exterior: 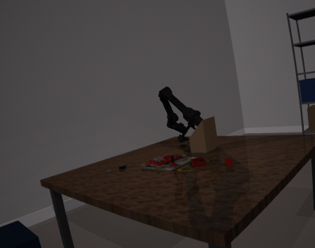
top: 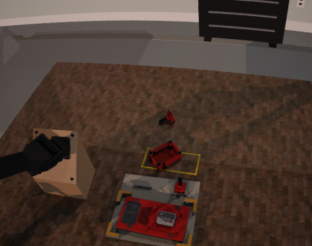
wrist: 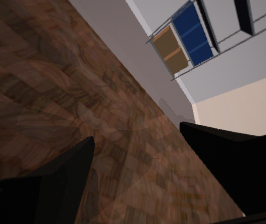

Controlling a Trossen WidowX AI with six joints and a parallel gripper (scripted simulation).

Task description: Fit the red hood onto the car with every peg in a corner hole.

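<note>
The red hood is 61 cm ahead of my gripper tip, 41 cm to the left of it and 3 cm below it. Round my gripper tip: grey engine block (66 cm ahead, 18 cm to the left, 2 cm below); grey jig (62 cm ahead, 20 cm to the left, 3 cm below).
</note>
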